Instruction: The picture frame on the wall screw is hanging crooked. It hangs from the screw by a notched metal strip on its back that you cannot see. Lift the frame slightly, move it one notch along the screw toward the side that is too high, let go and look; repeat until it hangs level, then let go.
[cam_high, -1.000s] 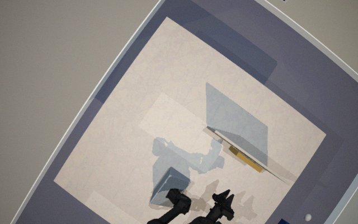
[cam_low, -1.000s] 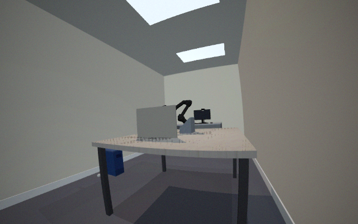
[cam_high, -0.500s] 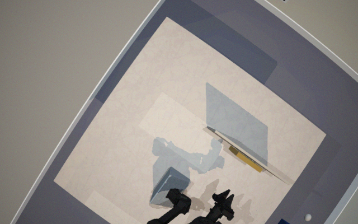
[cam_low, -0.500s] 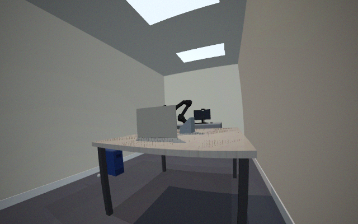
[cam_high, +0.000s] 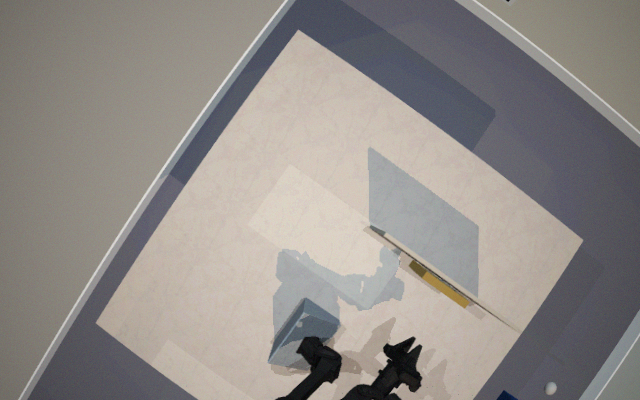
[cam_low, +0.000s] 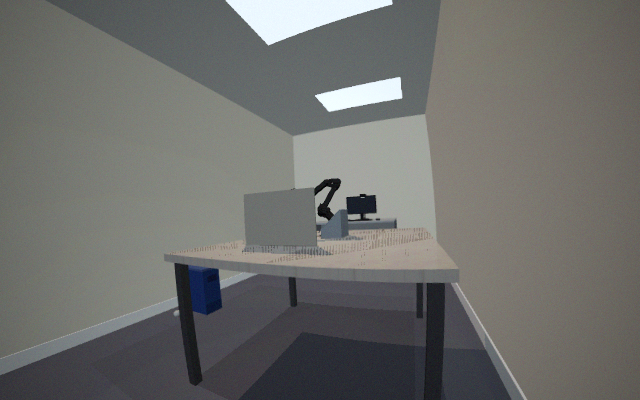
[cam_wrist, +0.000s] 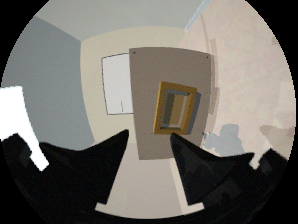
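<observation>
Now: the picture frame 180 mm ahead of my gripper tip and 90 mm below it. Round my gripper tip: upright wall panel: 190 mm ahead, 10 mm to the left, 100 mm below.
</observation>
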